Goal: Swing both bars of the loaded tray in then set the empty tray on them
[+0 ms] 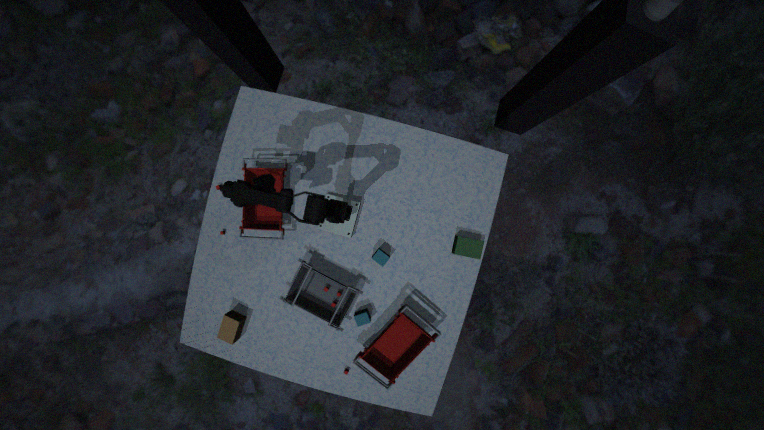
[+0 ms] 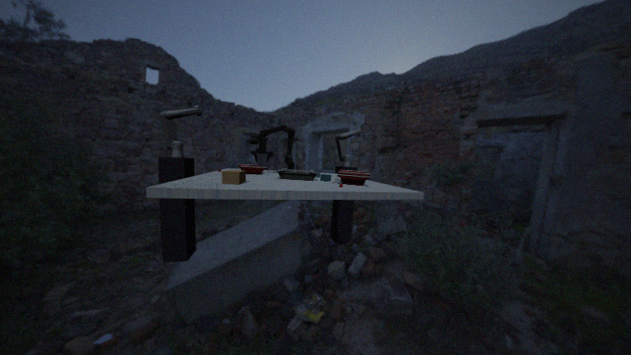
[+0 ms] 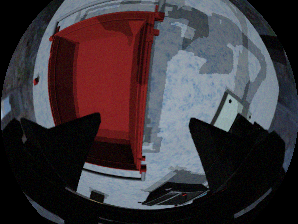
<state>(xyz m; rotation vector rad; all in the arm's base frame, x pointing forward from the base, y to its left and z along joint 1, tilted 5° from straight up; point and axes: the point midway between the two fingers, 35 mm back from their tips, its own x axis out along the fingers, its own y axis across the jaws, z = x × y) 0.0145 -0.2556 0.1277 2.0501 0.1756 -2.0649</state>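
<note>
Right now the red plastic tray is 20 mm ahead of my gripper tip, 90 mm to the right of it and 50 mm below it. The rest, counted from my gripper tip: green block: 10 mm behind, 830 mm to the left, 70 mm below; then tan block: 640 mm ahead, 110 mm to the right, 60 mm below.
</note>
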